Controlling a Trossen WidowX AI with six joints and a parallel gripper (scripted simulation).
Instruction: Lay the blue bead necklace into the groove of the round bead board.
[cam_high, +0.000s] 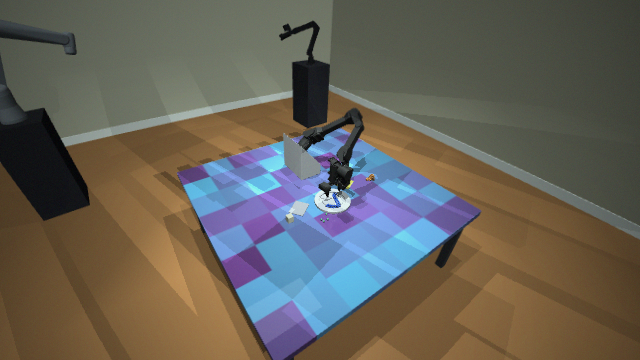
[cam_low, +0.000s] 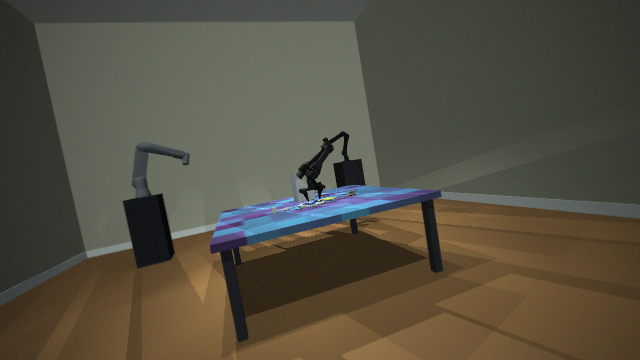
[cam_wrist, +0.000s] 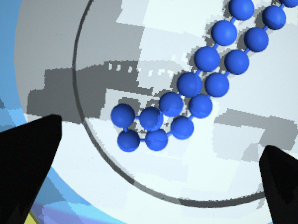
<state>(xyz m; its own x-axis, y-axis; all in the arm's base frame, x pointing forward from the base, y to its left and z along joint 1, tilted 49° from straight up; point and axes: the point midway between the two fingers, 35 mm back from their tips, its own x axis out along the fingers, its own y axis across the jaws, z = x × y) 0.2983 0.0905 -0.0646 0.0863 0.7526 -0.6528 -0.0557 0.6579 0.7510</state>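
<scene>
Now: the round white bead board 30 mm to the right of my gripper tip, 30 mm ahead of it and 10 mm below it. Round my gripper tip: cream cube: 300 mm to the right, 10 mm ahead; yellow patch: 140 mm to the left, 70 mm behind, 20 mm below; flat grey square: 210 mm to the right, 40 mm behind, 20 mm below.
</scene>
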